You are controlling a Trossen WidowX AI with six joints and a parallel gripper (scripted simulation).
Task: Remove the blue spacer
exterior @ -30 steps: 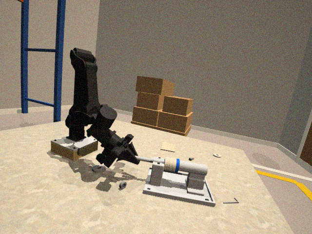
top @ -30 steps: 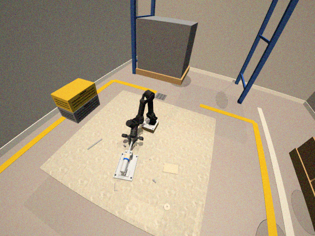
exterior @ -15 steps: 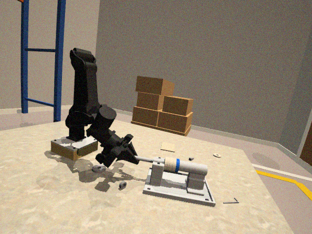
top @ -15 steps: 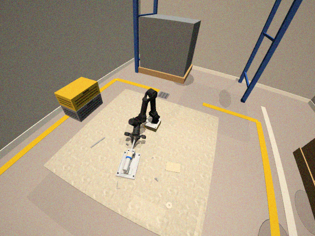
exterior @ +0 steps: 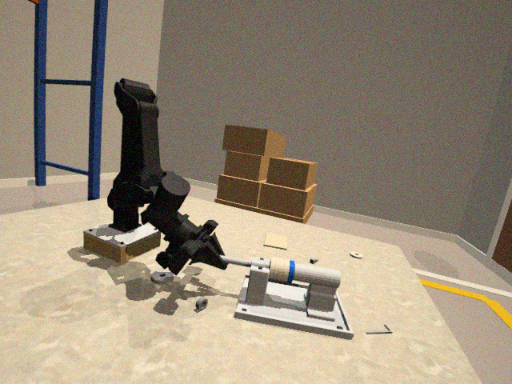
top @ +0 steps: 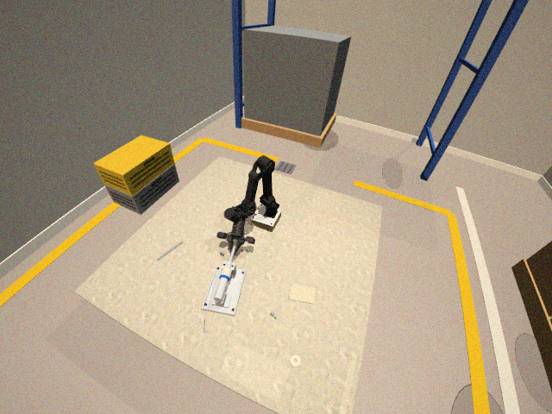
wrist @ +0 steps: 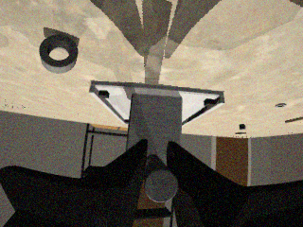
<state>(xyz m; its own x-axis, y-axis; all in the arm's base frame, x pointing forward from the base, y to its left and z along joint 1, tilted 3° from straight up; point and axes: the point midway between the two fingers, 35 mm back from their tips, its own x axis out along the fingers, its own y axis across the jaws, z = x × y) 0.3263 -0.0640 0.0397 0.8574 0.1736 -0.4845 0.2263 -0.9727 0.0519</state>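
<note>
Now: gripper tip 70 mm short of the grey shaft, 20 mm to the right of it and 20 mm below it. From my gripper tip the other things lie so: blue spacer 130 mm ahead, 30 mm to the left, 20 mm above; grey washer 150 mm behind, 60 mm below, 30 mm to the right; nut 70 mm to the right, 50 mm below, 10 mm behind.
</note>
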